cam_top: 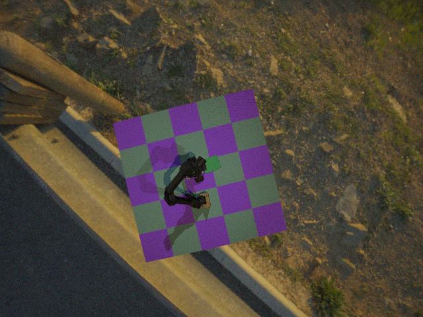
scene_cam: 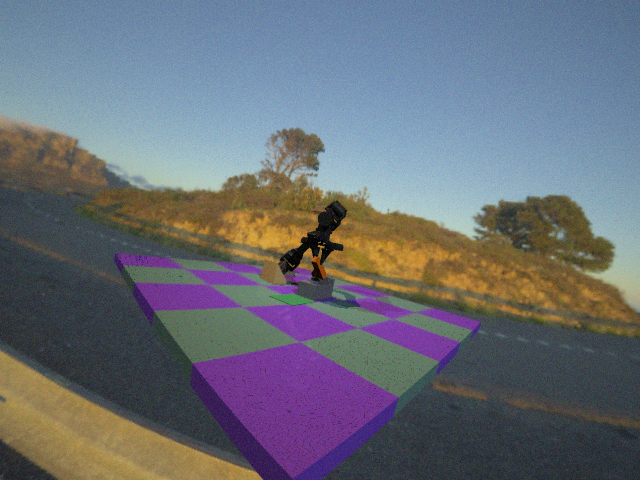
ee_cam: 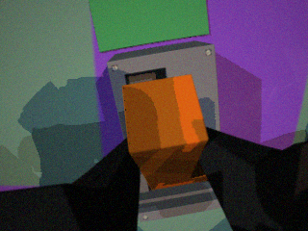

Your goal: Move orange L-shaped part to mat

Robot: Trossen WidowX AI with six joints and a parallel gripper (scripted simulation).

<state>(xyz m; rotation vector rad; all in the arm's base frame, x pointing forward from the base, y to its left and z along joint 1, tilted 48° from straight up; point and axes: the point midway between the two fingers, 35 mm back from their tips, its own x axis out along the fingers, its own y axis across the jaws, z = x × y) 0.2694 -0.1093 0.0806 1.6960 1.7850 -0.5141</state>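
The green mat is 160 mm below my gripper tip, 110 mm to the right of it and 10 mm ahead of it. Also, from my gripper tip: orange L-shaped part 30 mm to the left, 30 mm below, 20 mm behind.
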